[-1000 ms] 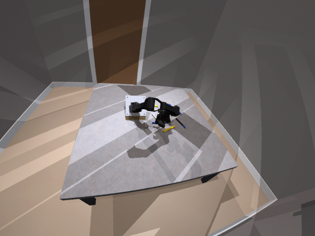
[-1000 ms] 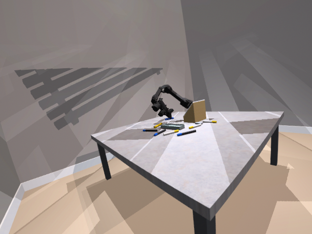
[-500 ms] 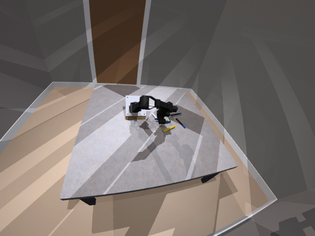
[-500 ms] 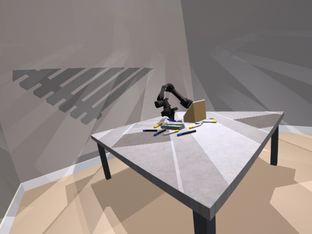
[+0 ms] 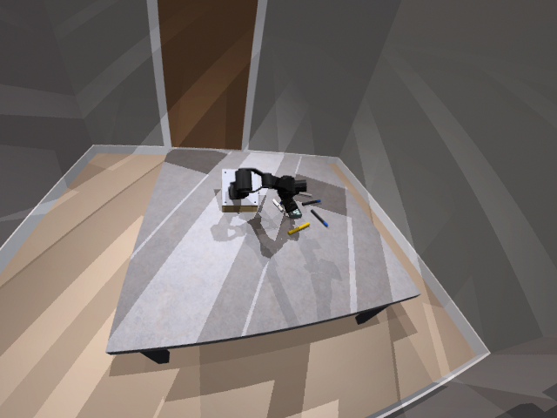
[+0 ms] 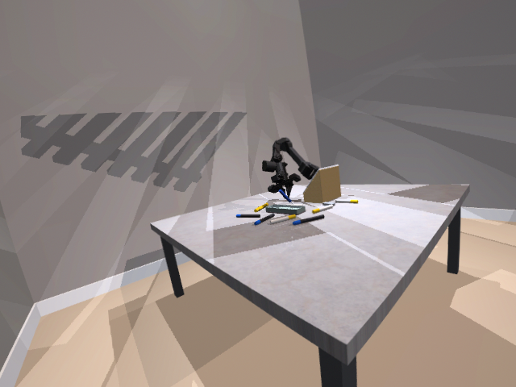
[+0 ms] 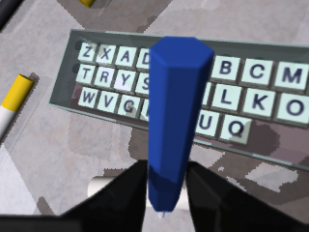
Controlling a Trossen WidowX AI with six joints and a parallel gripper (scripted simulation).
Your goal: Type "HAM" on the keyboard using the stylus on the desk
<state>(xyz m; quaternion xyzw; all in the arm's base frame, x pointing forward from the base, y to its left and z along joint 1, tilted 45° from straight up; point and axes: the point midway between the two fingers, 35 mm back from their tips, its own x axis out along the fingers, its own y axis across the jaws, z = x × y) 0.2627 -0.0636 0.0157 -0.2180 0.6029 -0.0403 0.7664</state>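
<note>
Right now the M key is 70 mm ahead of my gripper tip, 50 mm to the right of it and 50 mm below it. Also, from my gripper tip: blue stylus: 10 mm below, 10 mm behind.
</note>
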